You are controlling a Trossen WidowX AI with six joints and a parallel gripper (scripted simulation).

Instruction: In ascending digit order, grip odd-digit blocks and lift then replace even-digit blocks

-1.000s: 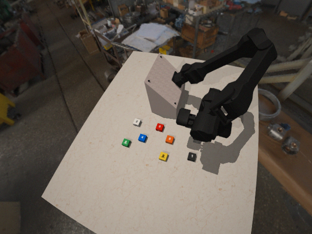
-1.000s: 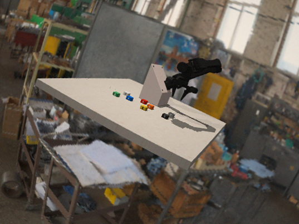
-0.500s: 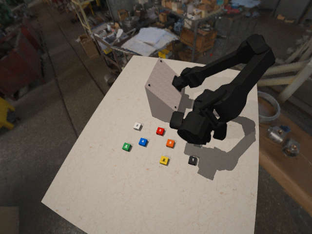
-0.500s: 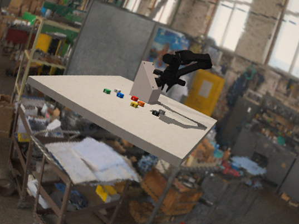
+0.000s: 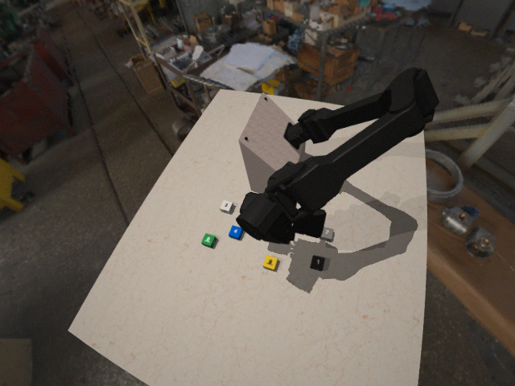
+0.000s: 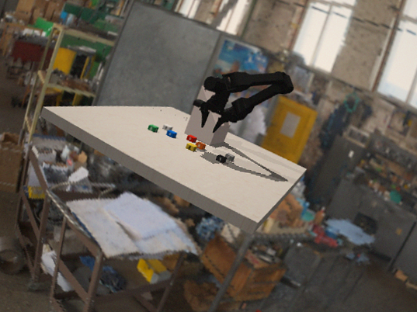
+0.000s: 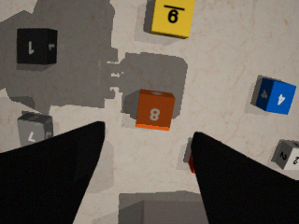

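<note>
Now: gripper tip 7 cm above the orange block, 1 cm to the left of it and 1 cm past it. The rest, counted from my gripper tip: black block (11 cm to the left, 7 cm below, 4 cm ahead); red block (7 cm to the right, 7 cm below, 6 cm behind); yellow block (8 cm ahead, 7 cm below, 1 cm to the right).
</note>
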